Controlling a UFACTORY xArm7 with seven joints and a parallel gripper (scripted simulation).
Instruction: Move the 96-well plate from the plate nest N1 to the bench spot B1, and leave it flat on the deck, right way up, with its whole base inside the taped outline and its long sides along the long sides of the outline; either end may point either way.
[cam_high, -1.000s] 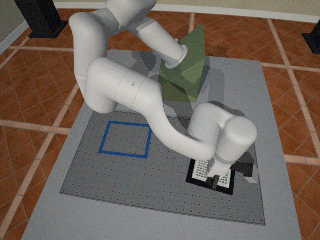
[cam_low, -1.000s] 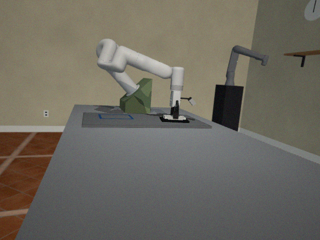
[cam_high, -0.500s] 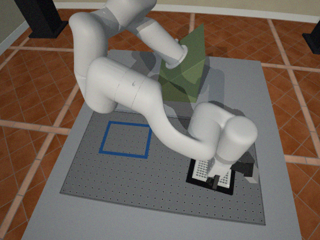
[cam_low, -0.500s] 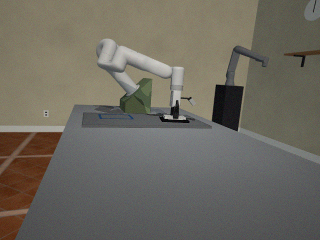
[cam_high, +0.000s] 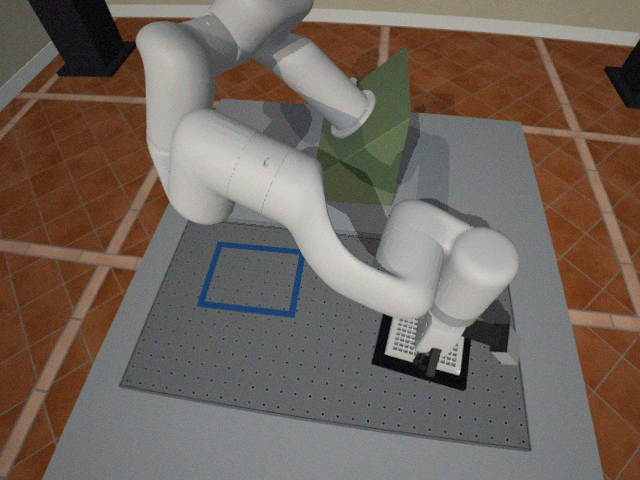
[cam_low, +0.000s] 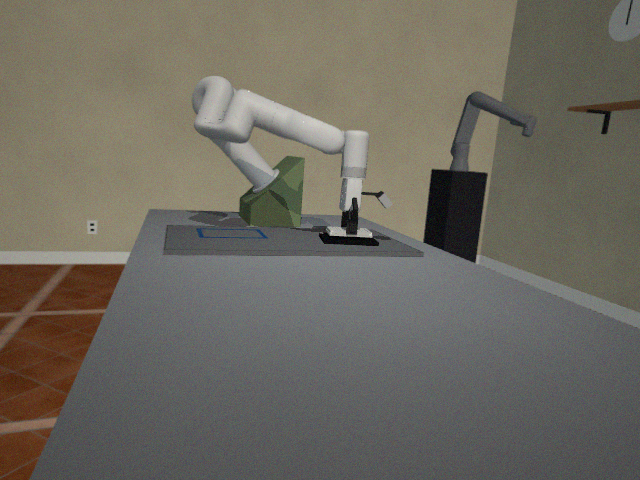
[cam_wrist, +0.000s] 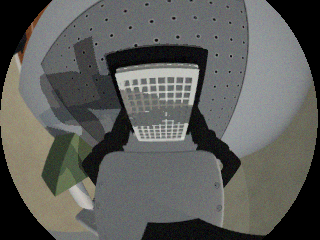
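My gripper is now 3 cm above the black plate nest. Round my hand: white 96-well plate: 1 cm below.
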